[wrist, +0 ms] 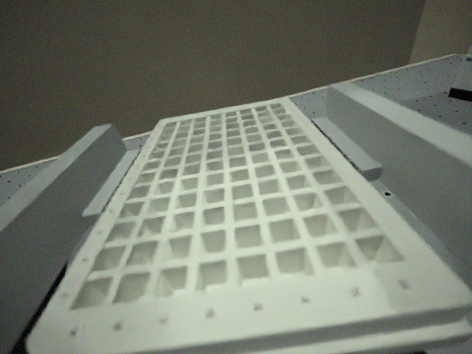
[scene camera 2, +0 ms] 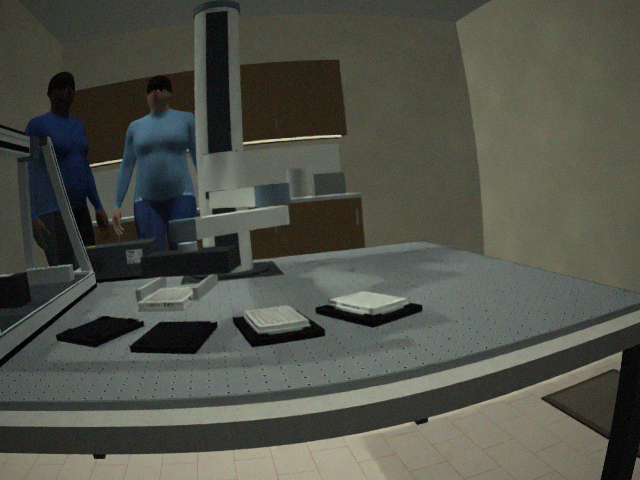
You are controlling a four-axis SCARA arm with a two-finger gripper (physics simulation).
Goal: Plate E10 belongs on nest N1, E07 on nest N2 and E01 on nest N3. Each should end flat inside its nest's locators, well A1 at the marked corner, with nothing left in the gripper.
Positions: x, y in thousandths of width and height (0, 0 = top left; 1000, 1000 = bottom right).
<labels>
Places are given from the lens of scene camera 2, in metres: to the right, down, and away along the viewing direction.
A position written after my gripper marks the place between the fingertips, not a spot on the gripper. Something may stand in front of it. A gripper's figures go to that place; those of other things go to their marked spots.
my gripper (scene camera 2: 259, 616): -0.25, 0.09, 0.79
white well plate E10 (scene camera 2: 566, 632): 0.07, 0.11, 0.91
white well plate E01 (scene camera 2: 440, 666): -0.06, 0.13, 0.84
black nest N1 (scene camera 2: 632, 651): 0.14, 0.12, 0.87
black nest N3 (scene camera 2: 173, 686): -0.40, 0.17, 0.85
The marked spots on the black nest N3 and the white well plate E01 are 0.34 m apart.
</labels>
